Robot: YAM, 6 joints.
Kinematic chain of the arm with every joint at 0, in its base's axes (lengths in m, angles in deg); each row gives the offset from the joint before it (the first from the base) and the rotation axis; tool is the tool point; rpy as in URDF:
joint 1: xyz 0 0 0.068 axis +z
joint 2: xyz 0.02 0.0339 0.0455 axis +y
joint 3: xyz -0.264 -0.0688 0 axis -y
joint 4: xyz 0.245 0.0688 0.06 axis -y
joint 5: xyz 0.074 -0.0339 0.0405 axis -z
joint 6: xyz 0.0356 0 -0.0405 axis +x
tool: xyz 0 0 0 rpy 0 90 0
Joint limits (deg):
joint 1: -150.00..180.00
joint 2: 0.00..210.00
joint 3: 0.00..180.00
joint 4: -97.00..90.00
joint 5: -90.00..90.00
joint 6: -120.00..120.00
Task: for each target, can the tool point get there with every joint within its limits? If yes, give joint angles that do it. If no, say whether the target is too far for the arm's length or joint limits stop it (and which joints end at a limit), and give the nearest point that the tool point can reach.
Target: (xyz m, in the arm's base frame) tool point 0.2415 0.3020 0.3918
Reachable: yes | joints 53.84 92.95 75.67 33.90 28.12 89.82
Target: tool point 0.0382 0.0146 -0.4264
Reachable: no: joint limits stop it (at a limit: joint 2) | nearest point 0.0789 0.0301 -0.3409 | short by 0.096 m
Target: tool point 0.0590 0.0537 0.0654
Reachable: yes | joints 54.55 99.24 16.63 -53.16 28.34 -75.01
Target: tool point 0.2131 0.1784 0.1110
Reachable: yes | joints 40.78 93.91 37.43 -3.58 6.71 2.87
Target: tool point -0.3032 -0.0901 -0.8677
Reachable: no: too far | nearest point -0.2395 -0.1326 -0.3791 | short by 0.495 m
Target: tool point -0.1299 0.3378 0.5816
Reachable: yes | joints -68.59 45.08 144.01 54.80 -3.91 -45.55
